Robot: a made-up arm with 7 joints.
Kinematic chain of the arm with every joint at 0, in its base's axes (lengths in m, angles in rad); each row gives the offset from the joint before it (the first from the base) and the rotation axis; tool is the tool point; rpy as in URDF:
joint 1: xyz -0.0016 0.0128 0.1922 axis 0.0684 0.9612 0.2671
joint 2: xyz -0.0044 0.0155 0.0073 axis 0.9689 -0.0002 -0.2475
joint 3: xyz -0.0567 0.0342 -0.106 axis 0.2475 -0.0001 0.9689
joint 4: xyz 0.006 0.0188 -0.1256 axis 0.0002 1 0
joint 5: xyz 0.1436 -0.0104 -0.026 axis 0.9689 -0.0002 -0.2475
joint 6: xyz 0.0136 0.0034 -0.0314 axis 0.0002 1 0
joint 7: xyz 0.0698 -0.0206 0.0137 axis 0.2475 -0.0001 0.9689
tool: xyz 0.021 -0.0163 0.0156 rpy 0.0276 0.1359 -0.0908
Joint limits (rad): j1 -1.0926..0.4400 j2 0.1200..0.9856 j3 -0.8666..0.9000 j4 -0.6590..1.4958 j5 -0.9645..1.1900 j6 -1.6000..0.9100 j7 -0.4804..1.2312
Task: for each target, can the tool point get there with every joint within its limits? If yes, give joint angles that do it. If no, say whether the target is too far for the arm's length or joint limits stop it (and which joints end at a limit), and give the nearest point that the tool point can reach.
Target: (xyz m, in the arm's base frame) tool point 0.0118 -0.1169 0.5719
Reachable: no: joint limits stop it (at a limit: joint 1, joint 2, joint 4, joint 5) | nearest point 0.1079 0.0835 0.3712 | short by 0.300 m
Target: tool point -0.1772 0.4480 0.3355
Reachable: no: joint limits stop it (at a limit: joint 1, joint 2, joint 3, joint 4, joint 5, joint 7) | nearest point -0.1092 0.4271 0.1664 | short by 0.183 m
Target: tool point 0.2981 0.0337 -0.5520
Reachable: no: too far | nearest point 0.1871 0.0390 -0.2706 | short by 0.303 m
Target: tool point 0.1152 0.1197 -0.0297
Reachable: yes | joints 0.2084 0.3738 -0.0860 0.0813 -0.1792 -0.7058 0.8520
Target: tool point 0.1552 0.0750 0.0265
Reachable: yes | joints -0.2407 0.7746 -0.2331 -0.2840 0.8669 -0.7615 -0.1522
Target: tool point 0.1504 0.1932 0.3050
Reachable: yes | joints -0.7579 0.8592 0.6900 -0.2276 -0.0793 -0.5700 -0.2159
